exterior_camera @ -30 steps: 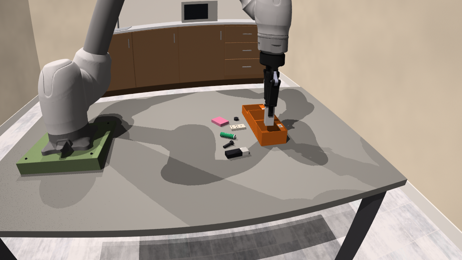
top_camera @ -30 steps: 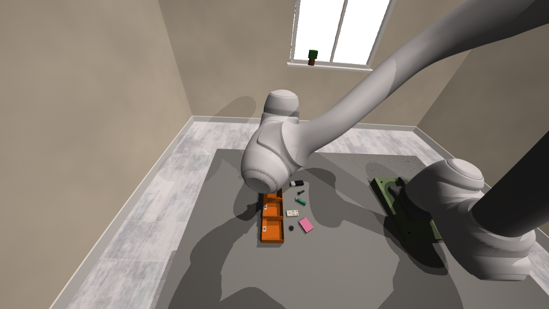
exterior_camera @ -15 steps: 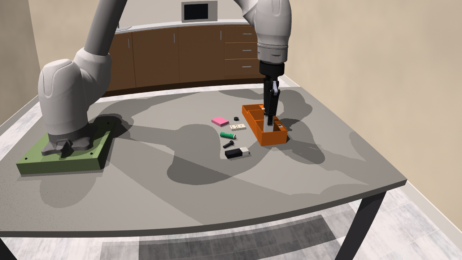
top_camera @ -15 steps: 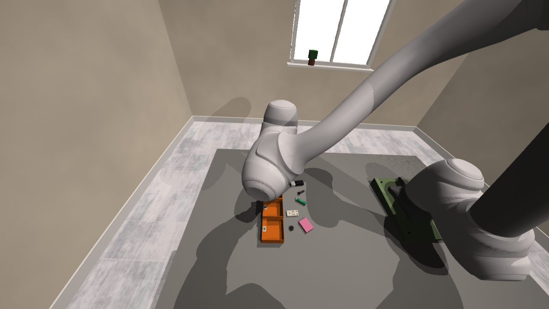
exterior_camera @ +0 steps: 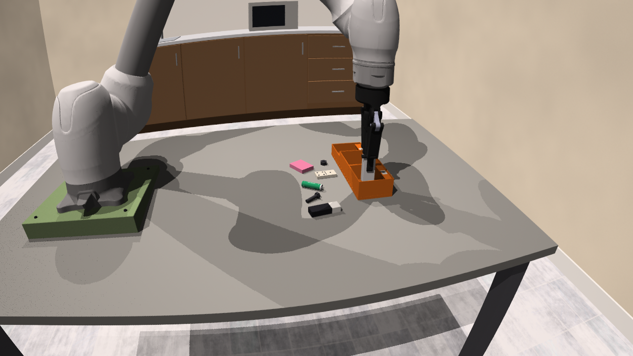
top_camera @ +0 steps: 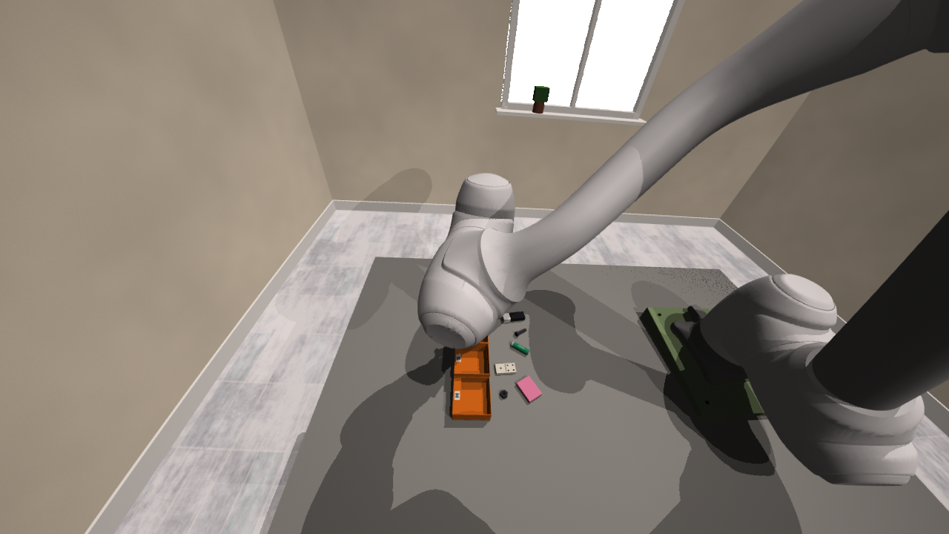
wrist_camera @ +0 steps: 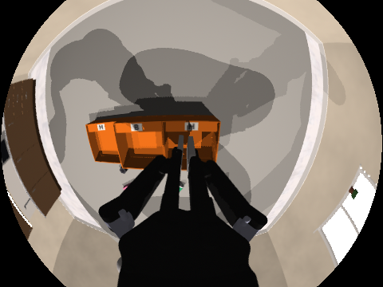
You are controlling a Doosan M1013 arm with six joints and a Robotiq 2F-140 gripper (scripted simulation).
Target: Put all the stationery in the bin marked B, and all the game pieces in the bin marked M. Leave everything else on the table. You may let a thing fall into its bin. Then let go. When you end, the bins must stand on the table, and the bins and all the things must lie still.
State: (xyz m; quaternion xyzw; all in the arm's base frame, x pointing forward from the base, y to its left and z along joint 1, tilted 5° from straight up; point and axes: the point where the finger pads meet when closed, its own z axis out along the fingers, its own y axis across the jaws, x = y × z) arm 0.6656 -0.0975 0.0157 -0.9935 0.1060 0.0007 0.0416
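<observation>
Right now the orange three-compartment bin is 70 mm to the left of my hand, 30 mm below it and 10 mm ahead of it. From my hand the other things lie so: green battery: 120 mm behind, 40 mm below, 30 mm to the left; then cream domino: 90 mm to the left, 80 mm behind, 40 mm below; then black bolt: 130 mm behind, 40 mm below, 20 mm to the right.
</observation>
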